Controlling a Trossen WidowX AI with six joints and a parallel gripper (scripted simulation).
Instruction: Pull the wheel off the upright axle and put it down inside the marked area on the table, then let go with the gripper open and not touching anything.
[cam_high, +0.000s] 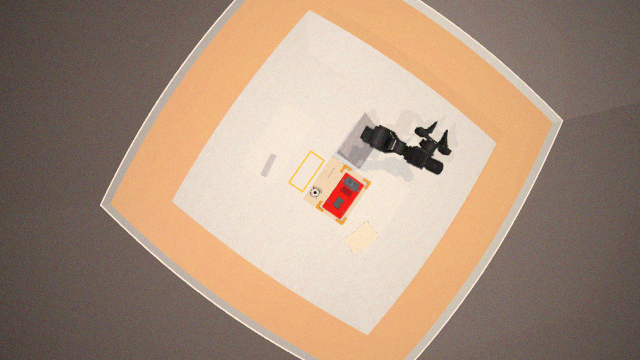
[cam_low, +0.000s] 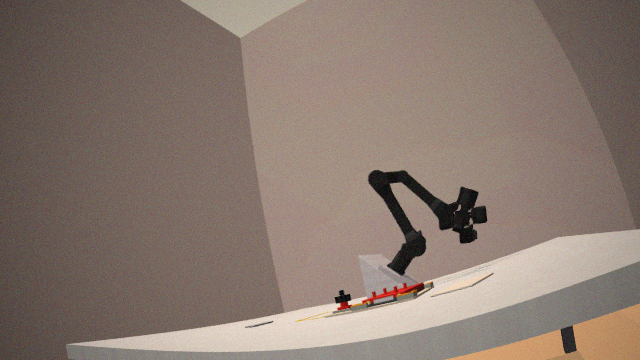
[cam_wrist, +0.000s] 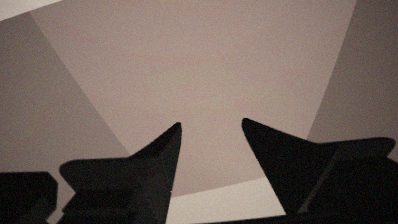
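Right now the tan card is 630 mm ahead of my gripper tip, 50 mm to the right of it and 200 mm below it. From my gripper tip the other things lie so: grey strip: 520 mm ahead, 620 mm to the right, 200 mm below.
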